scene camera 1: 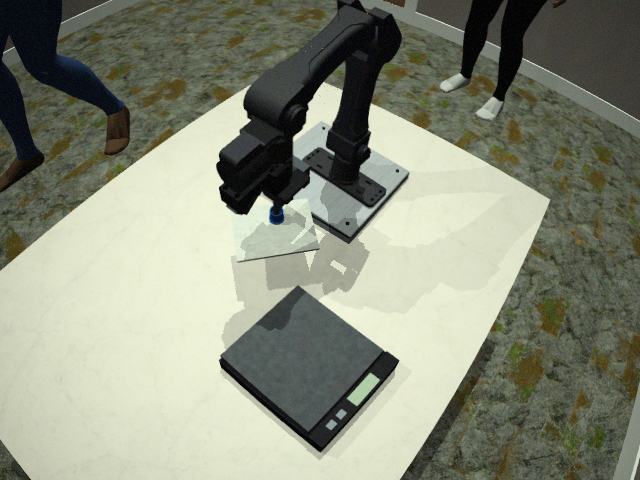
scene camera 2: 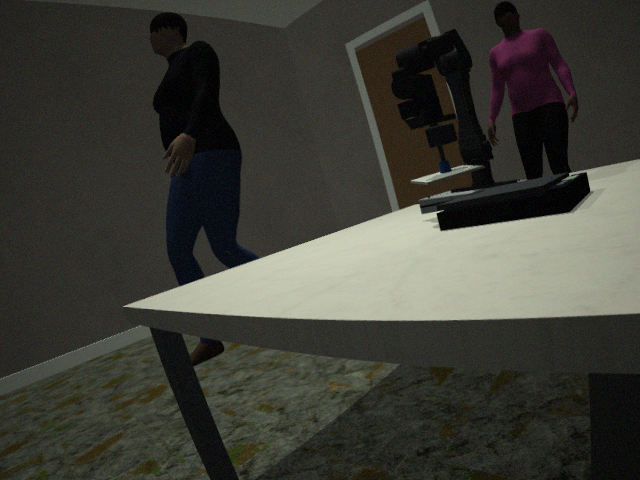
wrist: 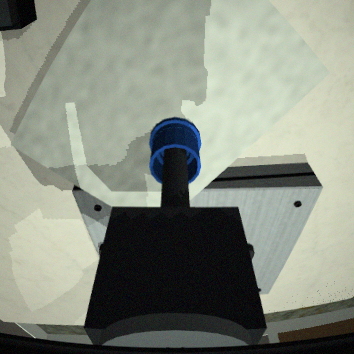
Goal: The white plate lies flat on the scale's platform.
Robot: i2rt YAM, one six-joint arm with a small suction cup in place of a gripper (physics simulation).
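Frame: origin at the arm's base, x down, y ahead, z right, level; millimetres.
Where they show: end effector, tool point: (scene camera 1: 276, 221) (wrist: 174, 132); arm's base, origin of the base link: (scene camera 1: 343, 177) (scene camera 2: 483, 187).
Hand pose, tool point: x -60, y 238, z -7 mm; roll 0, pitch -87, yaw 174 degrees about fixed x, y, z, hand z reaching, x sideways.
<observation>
Things, the pixels of their centre, and the offset from my tool point. Level surfaces: height alone.
- white plate, body centre: (wrist: 156, 103) (scene camera 1: 273, 229) (scene camera 2: 446, 174) dx -5, dy +22, dz -10 mm
- dark scale, body centre: (scene camera 1: 309, 365) (scene camera 2: 517, 198) dx +68, dy +166, dz -217 mm
- scale's green display, body centre: (scene camera 1: 363, 389) dx +51, dy +151, dz -320 mm
- white table, its level: dx +90 mm
The white plate (scene camera 1: 268, 240) (scene camera 2: 428, 179) (wrist: 250, 65) is a thin square sheet. It hangs in the air above the table, roughly level with a slight tilt in scene camera 2. My gripper, a blue suction cup (scene camera 1: 276, 215) (scene camera 2: 445, 167) (wrist: 175, 150), is shut on the plate and touches its upper face off its centre, towards the arm's base. The dark scale (scene camera 1: 305, 356) (scene camera 2: 511, 204) (wrist: 15, 14) lies on the table in front of the plate, apart from it. Its flat platform is bare, with a shadow on its far corner.
The arm stands on a metal base plate (scene camera 1: 382, 170) (wrist: 280, 220) close behind the white plate. The scale's green display (scene camera 1: 363, 389) and two buttons are on its front right side. The white table (scene camera 1: 103, 310) (scene camera 2: 336, 279) carries these things. Two people stand beyond the table.
</observation>
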